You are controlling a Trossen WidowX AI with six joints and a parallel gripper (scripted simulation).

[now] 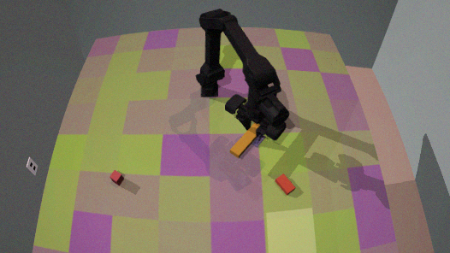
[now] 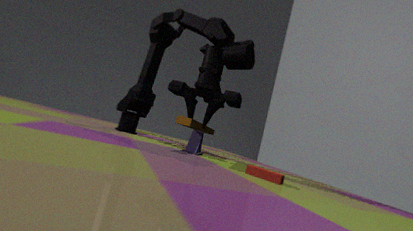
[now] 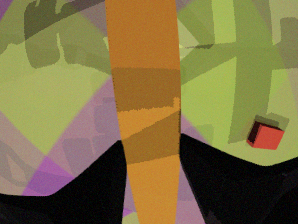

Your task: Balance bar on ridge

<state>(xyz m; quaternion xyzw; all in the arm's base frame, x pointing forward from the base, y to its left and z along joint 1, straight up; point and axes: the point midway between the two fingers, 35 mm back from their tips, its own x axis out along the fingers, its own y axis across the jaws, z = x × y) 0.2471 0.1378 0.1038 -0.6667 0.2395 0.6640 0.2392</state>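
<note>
Right now the bar is 2 cm behind my gripper tip and 2 cm to the left of it. Also, from my gripper tip: small red cube: 14 cm ahead, 45 cm to the right, 5 cm below; flat red block: 16 cm ahead, 10 cm to the left, 6 cm below.
</note>
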